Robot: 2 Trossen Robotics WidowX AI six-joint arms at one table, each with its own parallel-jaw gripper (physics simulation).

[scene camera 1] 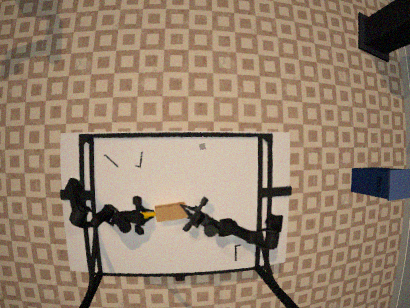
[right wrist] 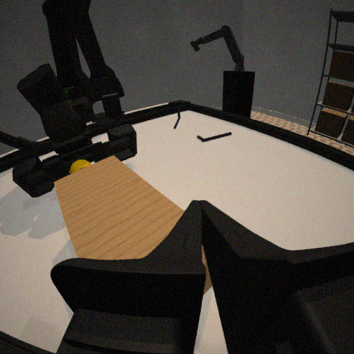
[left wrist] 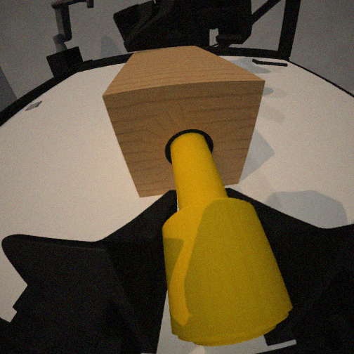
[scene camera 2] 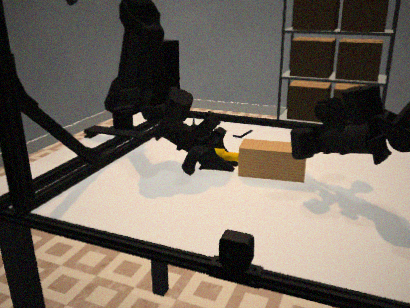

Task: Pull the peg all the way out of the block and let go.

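Pixels of known places: left gripper, fingertip midpoint: (scene camera 1: 154,213) (scene camera 2: 235,167); right gripper, fingertip midpoint: (scene camera 1: 180,204); left arm's base, origin of the base link: (scene camera 1: 75,186) (scene camera 2: 123,128); right arm's base, origin of the base link: (scene camera 1: 271,220).
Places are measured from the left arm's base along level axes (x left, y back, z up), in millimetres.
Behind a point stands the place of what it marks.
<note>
A wooden block (scene camera 1: 169,212) {z 49, x 97, y -483 mm} (scene camera 2: 270,162) {z 22, x 67, y -508 mm} (left wrist: 185,110) (right wrist: 110,210) lies on the white table between the arms. A yellow peg (scene camera 1: 148,215) {z 24, x 35, y -399 mm} (scene camera 2: 227,155) {z 19, x 33, y -408 mm} (left wrist: 225,270) (right wrist: 80,166) has its thin shaft in the round hole of the block's left end; its thick handle is outside. My left gripper (scene camera 1: 151,215) {z -12, x 47, y -422 mm} (left wrist: 199,195) is shut on the peg, its fingertips close to that end face. My right gripper (scene camera 1: 183,205) {z 57, x 156, y -513 mm} (right wrist: 197,206) is shut and empty, at the block's right end. Its fingertips overlap the block's edge in the right wrist view; contact cannot be told.
Thin black angled pieces lie on the table, one at the upper left (scene camera 1: 111,160) {z -14, x 199, y -120 mm}, one beside it (scene camera 1: 140,160) {z -13, x 262, y -255 mm} and one at the lower right (scene camera 1: 236,252) {z -12, x 16, y -907 mm}. A small grey square (scene camera 1: 202,146) {z -16, x 452, y -504 mm} (left wrist: 34,105) lies toward the back. A black frame (scene camera 1: 175,135) {z 1, x 444, y -360 mm} edges the table.
</note>
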